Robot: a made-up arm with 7 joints.
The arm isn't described. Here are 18 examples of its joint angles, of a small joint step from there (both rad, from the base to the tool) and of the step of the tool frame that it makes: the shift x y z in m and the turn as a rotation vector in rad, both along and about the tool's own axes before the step.
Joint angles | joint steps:
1: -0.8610 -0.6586 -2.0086 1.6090 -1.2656 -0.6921 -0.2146 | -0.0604 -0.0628 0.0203 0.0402 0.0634 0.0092 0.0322
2: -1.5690 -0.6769 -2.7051 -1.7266 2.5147 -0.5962 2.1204 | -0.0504 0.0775 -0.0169 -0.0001 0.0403 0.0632 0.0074
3: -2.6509 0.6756 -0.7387 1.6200 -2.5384 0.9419 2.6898 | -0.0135 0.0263 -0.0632 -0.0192 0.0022 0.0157 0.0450
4: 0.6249 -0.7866 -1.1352 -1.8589 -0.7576 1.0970 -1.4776 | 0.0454 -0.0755 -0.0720 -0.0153 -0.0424 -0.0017 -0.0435
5: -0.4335 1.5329 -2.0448 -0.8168 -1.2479 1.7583 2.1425 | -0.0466 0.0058 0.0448 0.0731 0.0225 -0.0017 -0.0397
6: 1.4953 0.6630 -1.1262 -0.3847 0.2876 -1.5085 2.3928 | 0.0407 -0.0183 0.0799 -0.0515 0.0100 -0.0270 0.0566
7: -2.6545 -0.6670 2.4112 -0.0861 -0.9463 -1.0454 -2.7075 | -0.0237 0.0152 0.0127 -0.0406 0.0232 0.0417 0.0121
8: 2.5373 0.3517 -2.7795 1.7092 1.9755 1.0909 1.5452 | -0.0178 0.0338 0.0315 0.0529 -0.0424 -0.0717 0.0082
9: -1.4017 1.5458 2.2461 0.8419 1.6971 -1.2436 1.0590 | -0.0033 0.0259 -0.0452 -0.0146 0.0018 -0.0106 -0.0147
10: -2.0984 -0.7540 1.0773 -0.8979 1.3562 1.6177 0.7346 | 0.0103 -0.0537 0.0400 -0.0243 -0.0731 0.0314 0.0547
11: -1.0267 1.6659 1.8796 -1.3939 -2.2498 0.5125 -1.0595 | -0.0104 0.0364 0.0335 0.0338 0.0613 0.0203 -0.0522
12: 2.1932 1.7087 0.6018 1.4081 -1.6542 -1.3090 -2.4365 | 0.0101 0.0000 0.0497 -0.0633 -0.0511 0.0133 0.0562
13: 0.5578 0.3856 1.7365 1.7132 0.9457 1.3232 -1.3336 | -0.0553 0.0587 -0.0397 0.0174 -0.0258 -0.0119 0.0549
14: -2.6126 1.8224 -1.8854 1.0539 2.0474 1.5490 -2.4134 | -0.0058 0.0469 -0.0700 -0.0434 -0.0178 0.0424 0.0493
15: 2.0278 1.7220 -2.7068 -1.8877 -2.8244 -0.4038 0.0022 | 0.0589 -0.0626 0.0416 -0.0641 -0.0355 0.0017 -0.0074
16: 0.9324 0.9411 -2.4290 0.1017 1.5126 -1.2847 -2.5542 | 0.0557 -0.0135 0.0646 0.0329 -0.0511 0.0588 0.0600
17: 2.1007 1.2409 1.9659 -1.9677 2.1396 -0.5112 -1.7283 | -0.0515 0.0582 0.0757 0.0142 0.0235 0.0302 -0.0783
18: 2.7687 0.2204 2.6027 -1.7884 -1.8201 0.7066 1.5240 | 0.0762 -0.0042 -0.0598 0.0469 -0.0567 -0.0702 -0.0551
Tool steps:
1: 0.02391 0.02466 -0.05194 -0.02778 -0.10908 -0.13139
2: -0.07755 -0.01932 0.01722 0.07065 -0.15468 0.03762
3: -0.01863 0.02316 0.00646 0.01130 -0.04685 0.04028
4: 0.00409 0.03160 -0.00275 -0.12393 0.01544 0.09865
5: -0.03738 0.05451 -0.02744 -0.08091 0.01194 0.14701
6: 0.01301 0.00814 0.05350 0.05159 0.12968 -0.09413
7: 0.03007 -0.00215 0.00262 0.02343 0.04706 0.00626
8: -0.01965 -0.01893 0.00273 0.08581 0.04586 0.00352
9: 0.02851 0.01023 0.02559 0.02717 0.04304 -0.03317
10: 0.03422 0.01131 0.02139 -0.00133 -0.01491 0.00203
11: 0.01556 -0.00708 0.03811 0.03080 0.06602 0.01910
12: 0.00433 0.02331 0.01274 -0.01980 -0.03000 0.02890
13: 0.01984 0.00586 -0.06331 0.04945 -0.11951 -0.04267
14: -0.00312 0.00131 0.02515 -0.00644 0.09447 -0.03220
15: 0.05902 0.00235 -0.01826 -0.04979 0.09825 0.07686
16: -0.00898 0.02431 0.02824 0.03128 0.02761 -0.07578
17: -0.03235 -0.00232 0.04953 0.05467 0.02237 0.08806
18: 0.00759 0.02097 -0.01408 -0.01217 0.12952 0.10317
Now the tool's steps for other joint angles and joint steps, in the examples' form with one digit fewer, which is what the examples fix.
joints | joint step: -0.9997 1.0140 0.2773 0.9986 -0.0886 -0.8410 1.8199 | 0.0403 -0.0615 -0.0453 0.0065 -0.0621 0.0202 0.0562
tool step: 0.0502 0.0434 -0.0038 -0.0856 0.0273 -0.0168
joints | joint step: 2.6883 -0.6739 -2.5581 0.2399 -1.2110 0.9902 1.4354 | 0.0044 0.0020 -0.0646 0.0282 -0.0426 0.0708 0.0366
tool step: -0.0120 0.0106 0.0004 0.0150 -0.0851 0.0893
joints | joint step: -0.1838 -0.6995 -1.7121 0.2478 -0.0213 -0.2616 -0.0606 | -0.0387 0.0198 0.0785 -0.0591 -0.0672 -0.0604 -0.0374
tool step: -0.0085 -0.0625 0.0311 0.1257 0.0075 0.0974
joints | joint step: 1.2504 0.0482 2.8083 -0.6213 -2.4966 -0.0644 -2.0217 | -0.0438 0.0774 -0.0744 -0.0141 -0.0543 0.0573 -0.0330
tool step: 0.0675 0.0126 0.0347 -0.0385 0.2053 0.1173
